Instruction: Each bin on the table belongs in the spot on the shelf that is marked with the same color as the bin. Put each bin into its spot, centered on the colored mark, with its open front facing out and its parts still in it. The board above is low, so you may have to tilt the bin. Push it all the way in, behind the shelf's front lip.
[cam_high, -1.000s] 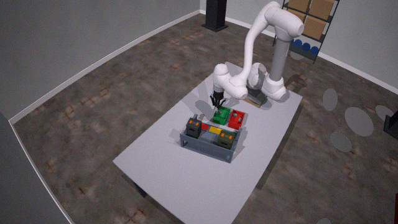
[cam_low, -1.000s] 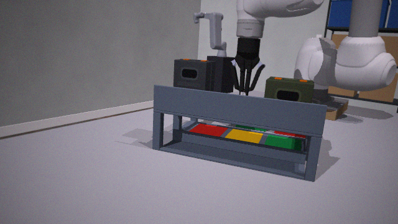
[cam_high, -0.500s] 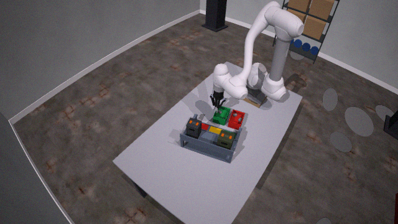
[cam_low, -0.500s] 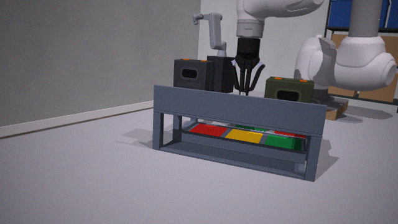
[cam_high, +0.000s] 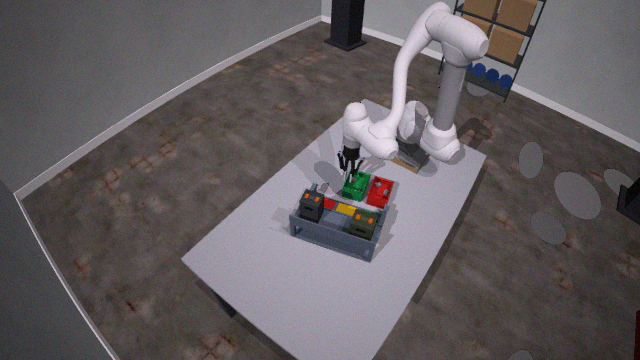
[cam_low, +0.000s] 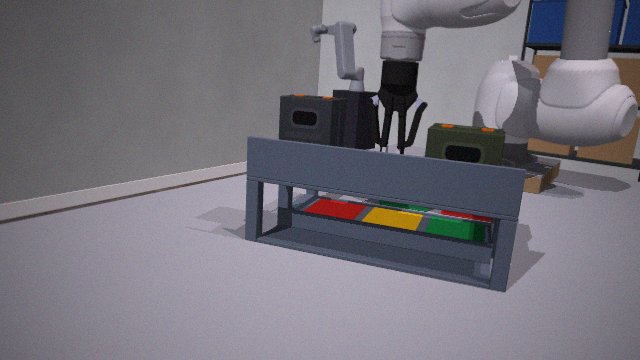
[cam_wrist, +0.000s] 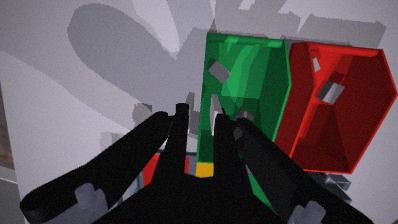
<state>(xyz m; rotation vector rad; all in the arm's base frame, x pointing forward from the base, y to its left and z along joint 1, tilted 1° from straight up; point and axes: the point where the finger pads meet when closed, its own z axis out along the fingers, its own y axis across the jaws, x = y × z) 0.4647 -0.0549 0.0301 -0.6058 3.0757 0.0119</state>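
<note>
The green bin is 40 mm to the left of my hand, 40 mm below it and 20 mm behind it. Round my hand: olive box 270 mm to the left, 230 mm ahead, 70 mm above; red bin 160 mm to the left, 70 mm behind, 40 mm below; dark grey box 310 mm ahead, 90 mm above, 50 mm to the left.
</note>
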